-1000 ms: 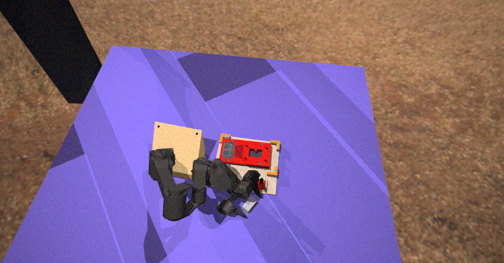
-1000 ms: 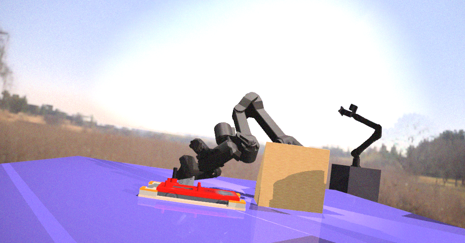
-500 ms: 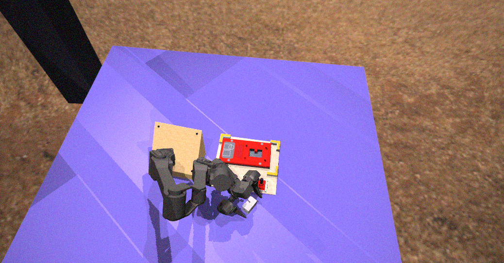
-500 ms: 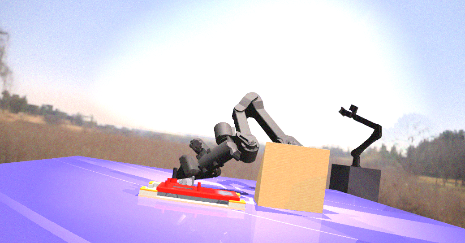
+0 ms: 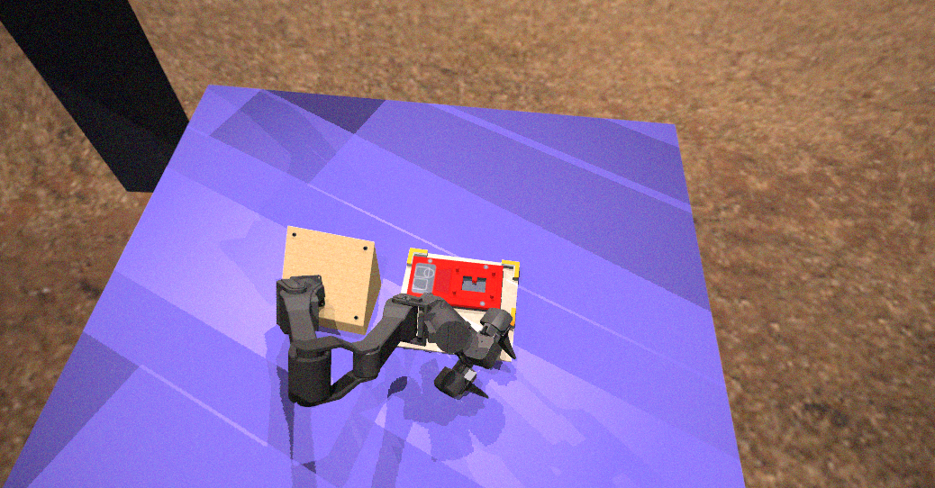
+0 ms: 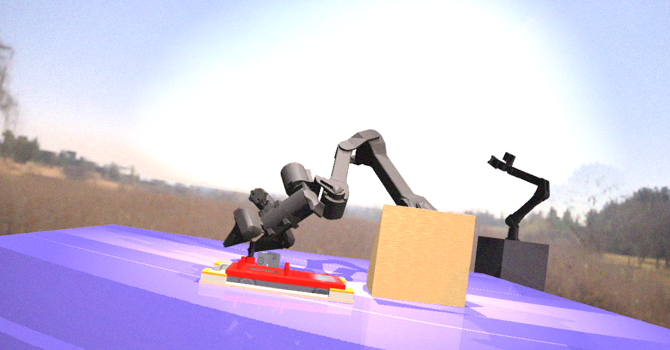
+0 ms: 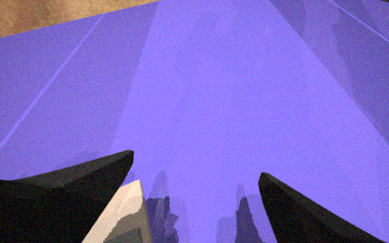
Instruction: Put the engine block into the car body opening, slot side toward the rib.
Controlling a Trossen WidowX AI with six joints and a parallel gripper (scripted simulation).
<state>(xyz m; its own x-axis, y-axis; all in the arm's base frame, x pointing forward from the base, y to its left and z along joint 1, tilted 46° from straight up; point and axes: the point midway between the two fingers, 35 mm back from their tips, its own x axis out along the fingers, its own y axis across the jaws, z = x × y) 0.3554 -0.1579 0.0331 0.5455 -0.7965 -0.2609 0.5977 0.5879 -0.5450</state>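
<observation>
The grey engine block lies 80 mm behind my gripper tip and 10 mm below it. Round my gripper tip: black peg 30 mm behind, 80 mm to the left; then beige base plate 80 mm behind, 180 mm to the left, 20 mm below.
</observation>
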